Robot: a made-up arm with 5 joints.
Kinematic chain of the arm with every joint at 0, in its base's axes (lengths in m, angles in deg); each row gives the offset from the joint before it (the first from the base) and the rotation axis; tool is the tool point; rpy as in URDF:
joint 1: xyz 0.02 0 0.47 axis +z
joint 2: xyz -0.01 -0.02 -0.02 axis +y
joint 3: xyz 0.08 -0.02 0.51 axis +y
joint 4: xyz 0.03 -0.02 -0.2 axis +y
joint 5: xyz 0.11 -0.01 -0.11 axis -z
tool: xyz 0 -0.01 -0.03 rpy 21.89 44.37 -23.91
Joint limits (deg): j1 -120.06..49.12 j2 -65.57..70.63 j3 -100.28..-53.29 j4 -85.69..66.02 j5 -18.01..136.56
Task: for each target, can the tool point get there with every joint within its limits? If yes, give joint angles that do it. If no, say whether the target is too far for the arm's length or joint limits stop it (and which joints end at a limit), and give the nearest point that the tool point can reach.
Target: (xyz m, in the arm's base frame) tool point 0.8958 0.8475 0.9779
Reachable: no: too far | nearest point 0.5640 0.5069 0.7732 | short by 0.518 m
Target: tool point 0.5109 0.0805 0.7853
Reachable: yes | joints 18.56 9.36 -77.05 52.69 -1.39
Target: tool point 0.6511 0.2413 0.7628
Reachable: yes | joints 27.64 34.24 -79.00 -27.23 26.41
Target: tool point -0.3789 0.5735 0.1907
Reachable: no: joint limits stop it (at a limit: joint 2, joint 3, joint 4, joint 5) | nearest point -0.3200 0.4888 0.8721 | short by 0.689 m
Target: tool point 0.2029 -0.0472 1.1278
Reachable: yes | joints 9.45 -9.05 -69.31 -71.43 49.07
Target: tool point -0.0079 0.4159 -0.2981
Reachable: no: joint limits stop it (at a limit: joint 1, joint 2, joint 3, joint 5) | nearest point 0.3437 0.2780 0.1758 | short by 0.606 m
